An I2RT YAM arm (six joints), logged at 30 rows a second.
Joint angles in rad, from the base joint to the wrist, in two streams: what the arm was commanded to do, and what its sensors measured. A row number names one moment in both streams.
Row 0, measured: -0.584 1.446 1.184 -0.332 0.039 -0.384
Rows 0 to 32, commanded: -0.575 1.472 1.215 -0.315 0.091 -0.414; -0.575 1.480 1.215 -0.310 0.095 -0.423; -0.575 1.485 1.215 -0.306 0.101 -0.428; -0.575 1.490 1.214 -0.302 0.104 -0.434; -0.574 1.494 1.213 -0.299 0.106 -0.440; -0.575 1.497 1.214 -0.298 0.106 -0.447; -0.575 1.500 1.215 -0.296 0.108 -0.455; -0.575 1.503 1.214 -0.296 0.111 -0.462; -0.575 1.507 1.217 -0.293 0.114 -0.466; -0.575 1.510 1.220 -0.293 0.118 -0.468; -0.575 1.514 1.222 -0.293 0.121 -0.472; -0.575 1.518 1.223 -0.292 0.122 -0.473; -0.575 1.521 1.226 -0.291 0.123 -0.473; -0.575 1.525 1.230 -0.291 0.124 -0.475; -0.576 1.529 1.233 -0.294 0.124 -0.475; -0.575 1.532 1.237 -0.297 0.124 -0.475; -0.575 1.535 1.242 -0.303 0.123 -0.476; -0.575 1.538 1.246 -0.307 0.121 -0.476; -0.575 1.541 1.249 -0.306 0.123 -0.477; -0.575 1.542 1.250 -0.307 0.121 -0.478; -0.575 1.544 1.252 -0.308 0.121 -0.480; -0.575 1.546 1.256 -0.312 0.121 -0.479; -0.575 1.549 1.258 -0.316 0.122 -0.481; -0.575 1.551 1.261 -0.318 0.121 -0.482; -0.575 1.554 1.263 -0.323 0.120 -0.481; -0.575 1.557 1.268 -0.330 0.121 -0.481; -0.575 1.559 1.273 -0.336 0.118 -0.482; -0.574 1.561 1.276 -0.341 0.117 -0.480; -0.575 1.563 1.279 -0.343 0.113 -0.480; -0.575 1.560 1.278 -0.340 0.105 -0.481; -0.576 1.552 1.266 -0.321 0.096 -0.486; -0.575 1.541 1.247 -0.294 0.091 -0.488; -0.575 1.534 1.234 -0.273 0.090 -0.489
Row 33, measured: -0.580 1.552 1.244 -0.310 0.105 -0.472
